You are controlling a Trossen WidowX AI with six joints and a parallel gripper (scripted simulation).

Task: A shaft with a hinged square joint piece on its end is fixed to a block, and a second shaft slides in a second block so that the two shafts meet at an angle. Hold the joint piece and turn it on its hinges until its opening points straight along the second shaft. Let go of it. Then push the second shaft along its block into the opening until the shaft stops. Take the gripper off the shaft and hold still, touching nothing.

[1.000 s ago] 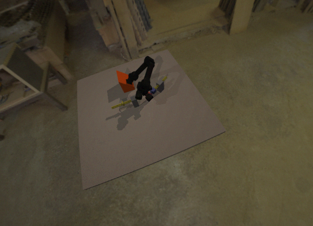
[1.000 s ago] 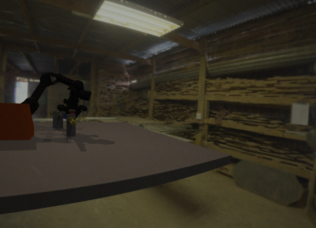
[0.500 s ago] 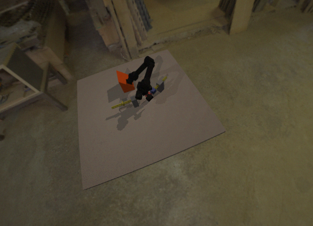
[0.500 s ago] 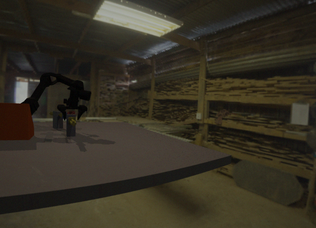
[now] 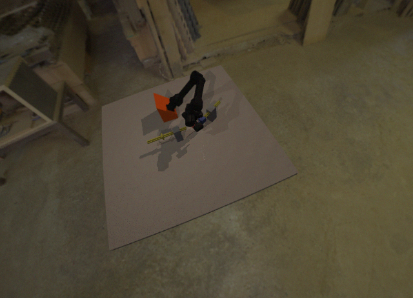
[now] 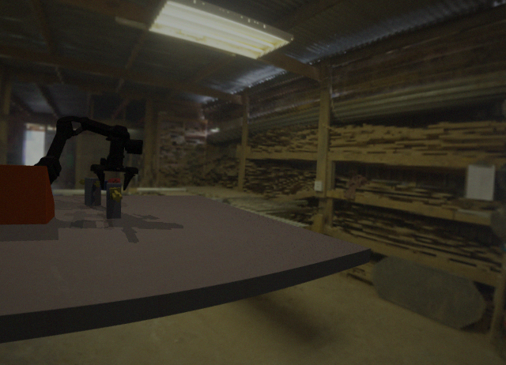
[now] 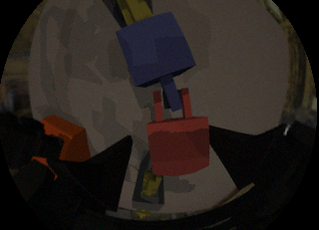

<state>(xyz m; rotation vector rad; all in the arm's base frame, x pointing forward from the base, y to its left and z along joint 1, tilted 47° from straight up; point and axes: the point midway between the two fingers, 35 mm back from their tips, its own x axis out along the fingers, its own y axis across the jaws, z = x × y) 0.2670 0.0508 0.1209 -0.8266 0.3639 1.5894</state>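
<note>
My gripper tip is now 10 mm to the right of the red square joint piece and 20 mm below it.
</note>
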